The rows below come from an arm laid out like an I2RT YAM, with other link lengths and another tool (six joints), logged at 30 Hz.
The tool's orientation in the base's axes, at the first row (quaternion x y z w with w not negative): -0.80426, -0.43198, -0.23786, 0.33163
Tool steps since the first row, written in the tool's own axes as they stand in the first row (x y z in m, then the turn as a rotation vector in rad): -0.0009, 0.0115, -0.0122, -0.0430, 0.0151, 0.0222; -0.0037, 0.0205, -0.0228, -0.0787, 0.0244, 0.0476; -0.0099, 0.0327, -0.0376, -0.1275, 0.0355, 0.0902; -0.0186, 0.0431, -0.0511, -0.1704, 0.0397, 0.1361; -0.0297, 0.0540, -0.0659, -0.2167, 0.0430, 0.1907; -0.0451, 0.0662, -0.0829, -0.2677, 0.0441, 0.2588; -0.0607, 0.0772, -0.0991, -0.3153, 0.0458, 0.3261
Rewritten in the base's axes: 0.0082, -0.0142, 0.0038, -0.0071, -0.0128, -0.0485; 0.0134, -0.0272, 0.0060, -0.0150, -0.0170, -0.0924; 0.0192, -0.0464, 0.0077, -0.0266, -0.0163, -0.1571; 0.0223, -0.0653, 0.0075, -0.0406, -0.0071, -0.2178; 0.0245, -0.0866, 0.0064, -0.0563, 0.0070, -0.2863; 0.0253, -0.1124, 0.0034, -0.0750, 0.0295, -0.3662; 0.0251, -0.1372, 0.0002, -0.0916, 0.0530, -0.4435
